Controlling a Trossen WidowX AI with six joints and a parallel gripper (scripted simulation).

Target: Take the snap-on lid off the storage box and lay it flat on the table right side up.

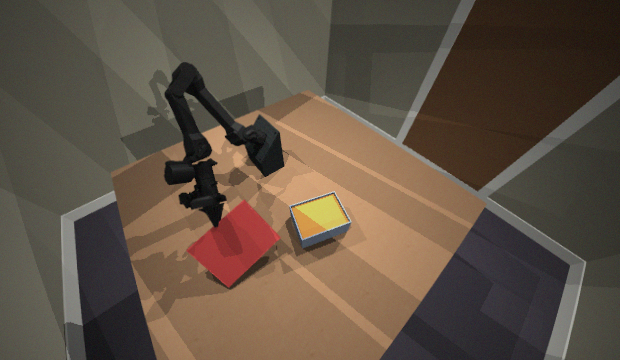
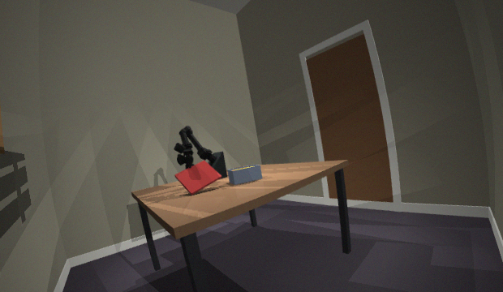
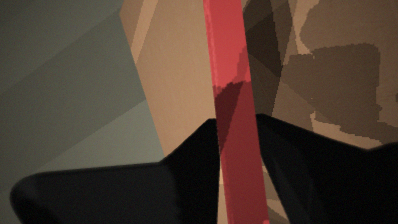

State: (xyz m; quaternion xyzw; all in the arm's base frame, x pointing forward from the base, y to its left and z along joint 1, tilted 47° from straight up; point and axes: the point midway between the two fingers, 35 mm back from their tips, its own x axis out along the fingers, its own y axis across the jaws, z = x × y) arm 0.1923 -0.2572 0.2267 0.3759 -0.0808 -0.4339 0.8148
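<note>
The red lid is 7 cm ahead of my gripper tip, 1 cm to the left of it and 5 cm below it. Also, from my gripper tip: box (20 cm ahead, 29 cm to the left, 10 cm below).
</note>
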